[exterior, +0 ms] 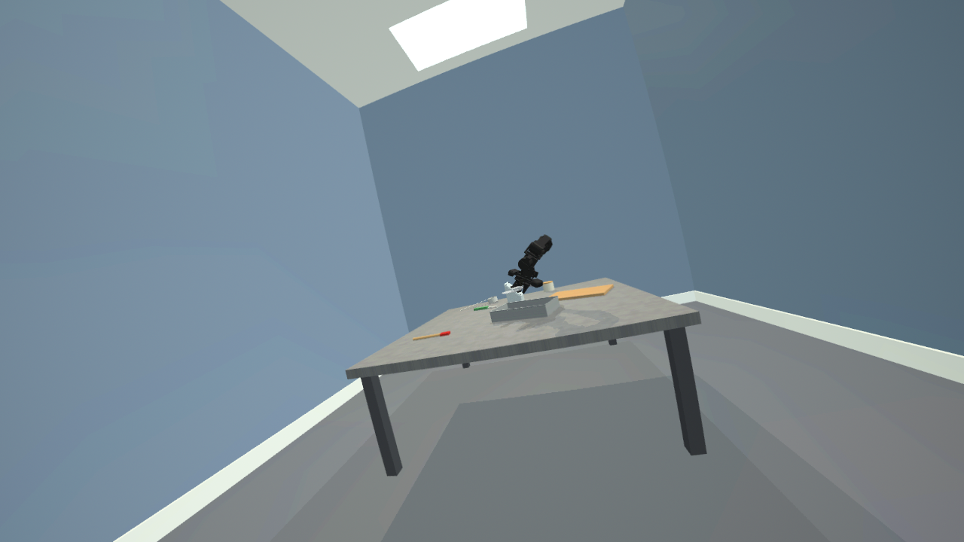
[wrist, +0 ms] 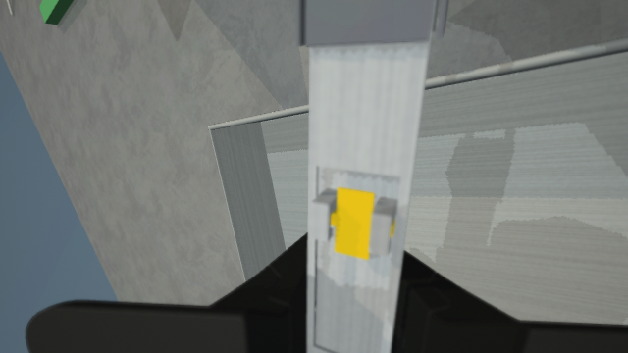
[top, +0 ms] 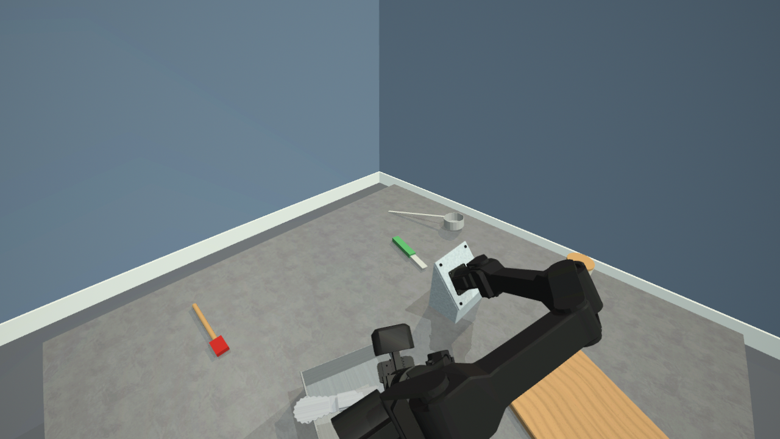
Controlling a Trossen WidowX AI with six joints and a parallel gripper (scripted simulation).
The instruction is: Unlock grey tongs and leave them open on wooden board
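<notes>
Right now my gripper tip is 30 mm to the right of the yellow lock piece, 30 mm below it and 20 mm past it. Round my gripper tip: wooden lid 700 mm behind, 80 mm below, 70 mm to the left; then roasting tin 80 mm below, 50 mm ahead, 10 mm to the left; then wooden board 280 mm to the left, 270 mm behind, 100 mm below.
</notes>
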